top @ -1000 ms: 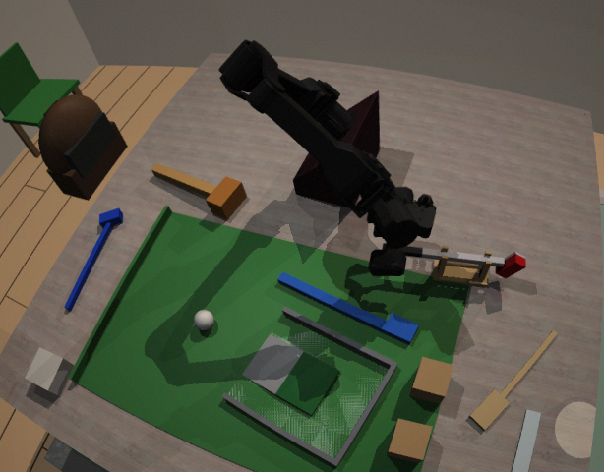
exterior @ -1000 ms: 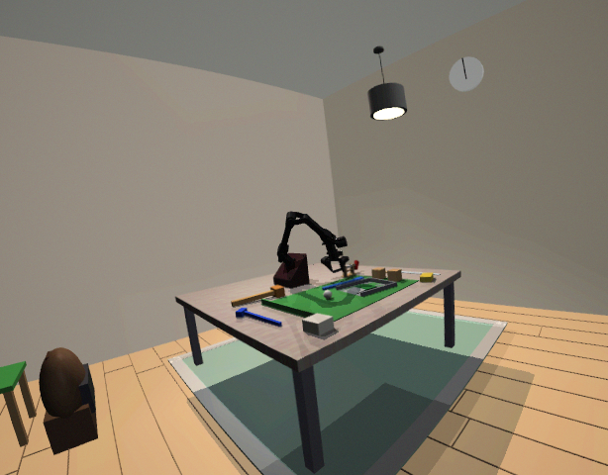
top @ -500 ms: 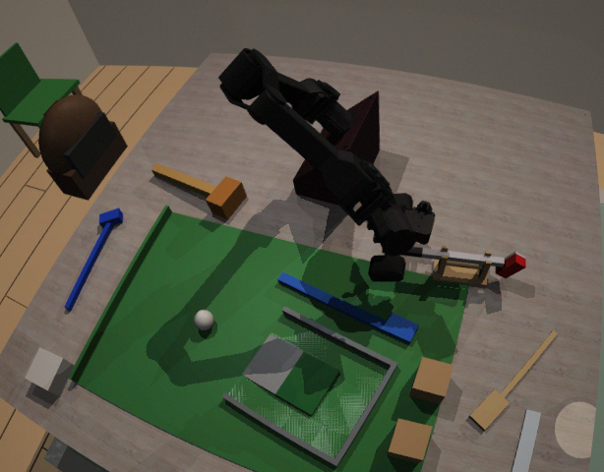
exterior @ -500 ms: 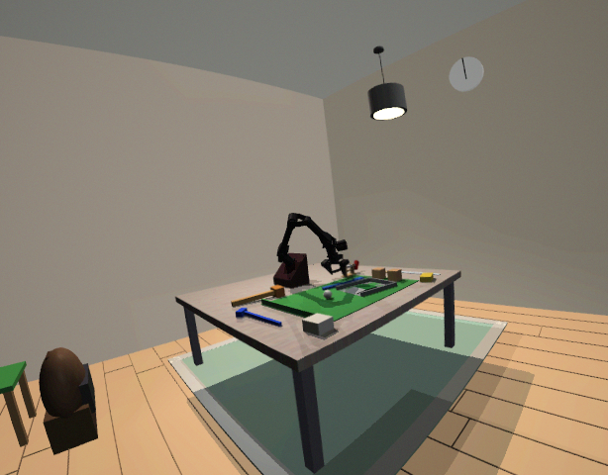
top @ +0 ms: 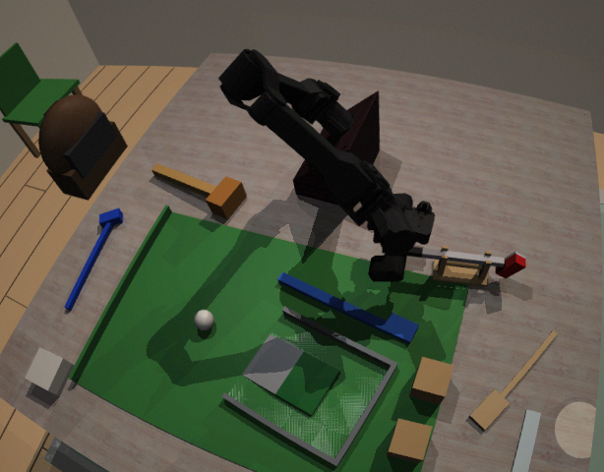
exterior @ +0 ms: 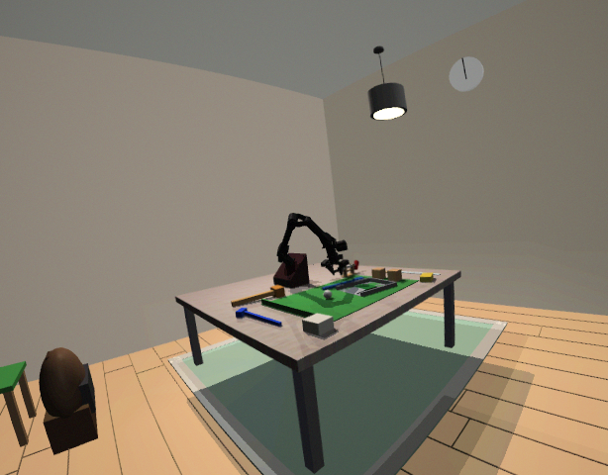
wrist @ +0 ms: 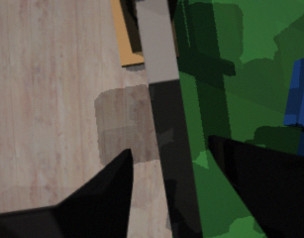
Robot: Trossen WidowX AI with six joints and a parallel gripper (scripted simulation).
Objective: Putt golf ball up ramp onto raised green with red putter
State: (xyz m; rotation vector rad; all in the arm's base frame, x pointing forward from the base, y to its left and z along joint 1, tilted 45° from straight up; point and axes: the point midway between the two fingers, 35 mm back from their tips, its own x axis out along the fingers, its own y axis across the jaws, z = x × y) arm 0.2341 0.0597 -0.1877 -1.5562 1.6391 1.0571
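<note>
My gripper tip is 2 cm past the red putter, 11 cm to the right of it and 3 cm below it. Round my gripper tip: green mat (24 cm ahead, 22 cm to the right, 3 cm below); wooden paddle (20 cm ahead, 27 cm to the left, 3 cm below); wooden stand (2 cm behind, 13 cm to the left).
</note>
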